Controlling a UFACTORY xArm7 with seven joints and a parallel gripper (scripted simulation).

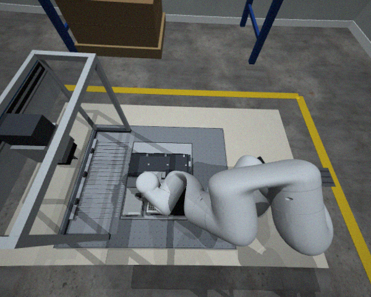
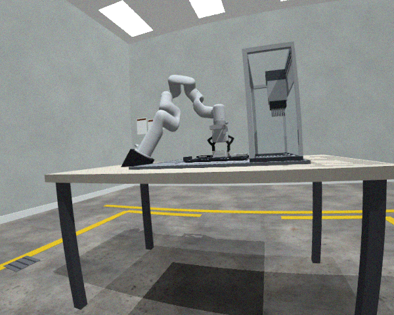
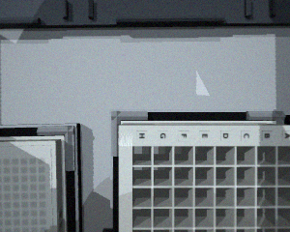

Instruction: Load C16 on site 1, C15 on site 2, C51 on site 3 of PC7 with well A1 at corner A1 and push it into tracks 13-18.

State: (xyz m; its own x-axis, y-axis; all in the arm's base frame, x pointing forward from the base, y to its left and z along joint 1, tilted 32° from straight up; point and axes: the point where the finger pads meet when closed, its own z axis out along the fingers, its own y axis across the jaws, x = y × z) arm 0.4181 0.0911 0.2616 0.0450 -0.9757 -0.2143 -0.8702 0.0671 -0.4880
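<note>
The white 384-well plate C16 is 2 cm below my hand. Round my hand: black 96-well plate C15: 11 cm behind, 3 cm below; nest S2: 5 cm below; small white corner mark: 7 cm to the right, 4 cm below, 4 cm behind.
</note>
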